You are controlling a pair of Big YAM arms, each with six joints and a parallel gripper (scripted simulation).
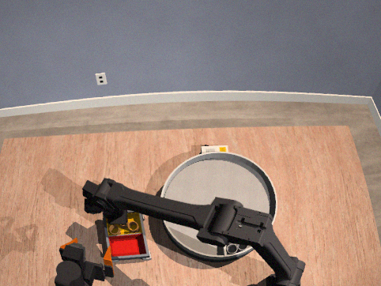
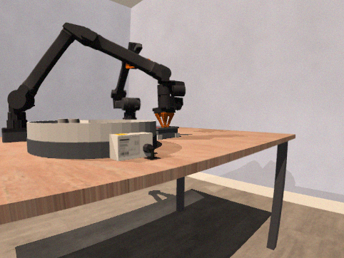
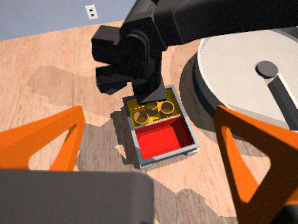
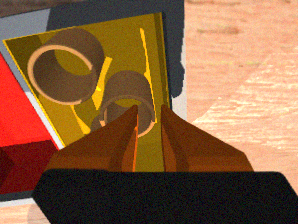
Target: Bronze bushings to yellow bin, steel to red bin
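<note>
Right now the yellow bin is 3 cm behind my right hand and 3 cm below it. Round my right hand: red bin (11 cm behind, 3 cm below); then turntable (1 cm behind, 35 cm to the right).
</note>
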